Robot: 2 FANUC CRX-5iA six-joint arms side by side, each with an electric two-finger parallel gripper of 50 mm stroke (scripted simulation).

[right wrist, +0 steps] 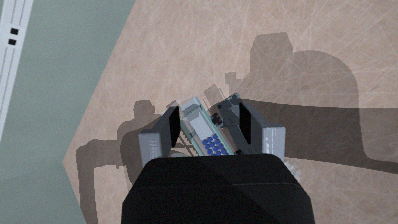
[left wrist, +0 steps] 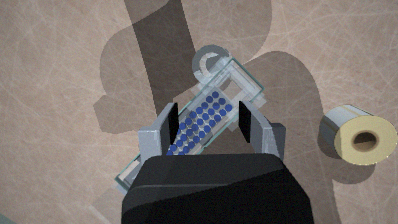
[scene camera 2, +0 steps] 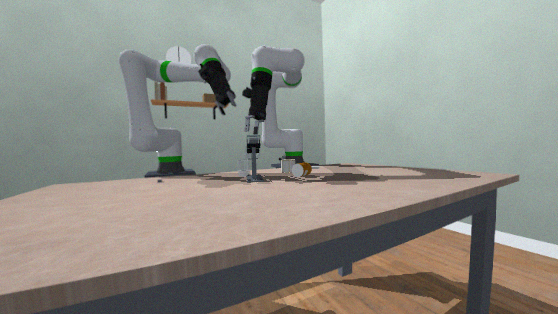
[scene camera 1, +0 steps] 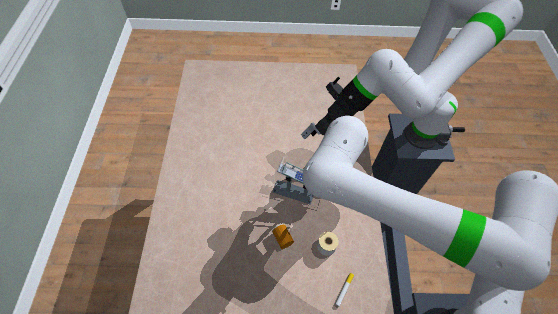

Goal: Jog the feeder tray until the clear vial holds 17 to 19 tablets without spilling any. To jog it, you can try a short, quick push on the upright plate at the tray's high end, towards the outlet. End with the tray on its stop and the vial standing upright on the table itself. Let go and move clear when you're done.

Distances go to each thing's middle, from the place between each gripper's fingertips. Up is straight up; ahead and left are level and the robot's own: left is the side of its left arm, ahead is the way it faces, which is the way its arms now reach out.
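The clear vial (left wrist: 204, 59) has my right hand 250 mm above it, 80 mm past it and 80 mm to the right of it.
Measured from my left hand, the clear vial is 16 cm below, 4 cm to the right and 2 cm behind.
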